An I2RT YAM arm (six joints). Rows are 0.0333 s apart.
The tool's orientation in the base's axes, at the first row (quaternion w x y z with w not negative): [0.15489 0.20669 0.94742 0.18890]
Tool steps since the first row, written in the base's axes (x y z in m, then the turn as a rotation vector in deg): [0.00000 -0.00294 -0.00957 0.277 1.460 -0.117]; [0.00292 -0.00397 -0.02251 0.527 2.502 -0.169]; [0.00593 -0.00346 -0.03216 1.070 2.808 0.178]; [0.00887 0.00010 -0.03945 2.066 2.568 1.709]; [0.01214 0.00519 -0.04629 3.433 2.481 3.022]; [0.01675 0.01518 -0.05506 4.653 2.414 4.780]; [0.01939 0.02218 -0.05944 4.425 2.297 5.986]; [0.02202 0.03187 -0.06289 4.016 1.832 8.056]
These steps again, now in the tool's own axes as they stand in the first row. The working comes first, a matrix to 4 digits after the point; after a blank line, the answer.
The tool's axes in the first row as the columns of a matrix, in the base's axes (used below as rounded here):
[-0.8666 0.3331 0.3716]
[0.4502 0.8432 0.2939]
[-0.2154 0.4220 -0.8807]

[0.00074 -0.00652 0.00756 0.442 1.274 0.635]; [0.00053 -0.01187 0.01974 0.706 2.214 1.080]; [0.00023 -0.01451 0.02951 0.299 2.799 1.066]; [0.00086 -0.01361 0.03807 -1.002 3.575 0.017]; [0.00179 -0.01111 0.04680 -2.509 4.511 -0.657]; [0.00418 -0.00486 0.05918 -3.975 5.603 -1.771]; [0.00599 0.00008 0.06607 -4.090 5.937 -2.952]; [0.00881 0.00767 0.07294 -4.391 6.282 -5.064]
